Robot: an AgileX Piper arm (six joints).
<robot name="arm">
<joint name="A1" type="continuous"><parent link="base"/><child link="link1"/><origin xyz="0 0 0.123" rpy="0 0 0"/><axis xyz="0 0 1"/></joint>
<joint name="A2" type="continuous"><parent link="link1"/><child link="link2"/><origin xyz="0 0 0" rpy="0 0 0"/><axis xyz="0 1 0"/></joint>
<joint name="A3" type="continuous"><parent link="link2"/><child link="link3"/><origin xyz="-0.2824 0 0.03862" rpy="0 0 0"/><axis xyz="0 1 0"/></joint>
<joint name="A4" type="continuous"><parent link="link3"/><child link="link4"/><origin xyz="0.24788 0 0.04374" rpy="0 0 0"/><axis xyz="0.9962 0 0.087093"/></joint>
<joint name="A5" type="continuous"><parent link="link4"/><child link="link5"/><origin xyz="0 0 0" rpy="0 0 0"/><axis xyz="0 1 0"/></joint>
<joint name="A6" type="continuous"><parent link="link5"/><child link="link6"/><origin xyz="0.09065 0 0.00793" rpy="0 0 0"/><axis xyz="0.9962 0 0.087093"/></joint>
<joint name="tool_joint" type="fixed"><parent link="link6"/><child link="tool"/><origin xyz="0 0 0" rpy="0 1.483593 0"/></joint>
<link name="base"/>
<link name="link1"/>
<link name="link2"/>
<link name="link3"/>
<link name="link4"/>
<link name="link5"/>
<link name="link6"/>
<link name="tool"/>
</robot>
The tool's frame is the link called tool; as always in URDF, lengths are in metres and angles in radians. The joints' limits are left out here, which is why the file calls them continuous.
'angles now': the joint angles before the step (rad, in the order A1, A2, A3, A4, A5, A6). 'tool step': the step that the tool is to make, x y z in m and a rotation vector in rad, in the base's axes. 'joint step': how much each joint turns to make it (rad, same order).
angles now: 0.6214 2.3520 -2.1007 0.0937 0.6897 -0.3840
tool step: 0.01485 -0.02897 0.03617 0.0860 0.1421 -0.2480
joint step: -0.0597 -0.0009 -0.1551 -0.0230 0.2114 0.2699
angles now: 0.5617 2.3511 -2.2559 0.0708 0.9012 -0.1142
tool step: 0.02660 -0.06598 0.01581 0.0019 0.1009 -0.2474
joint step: -0.1289 -0.0008 -0.0795 -0.0401 0.1619 0.1545
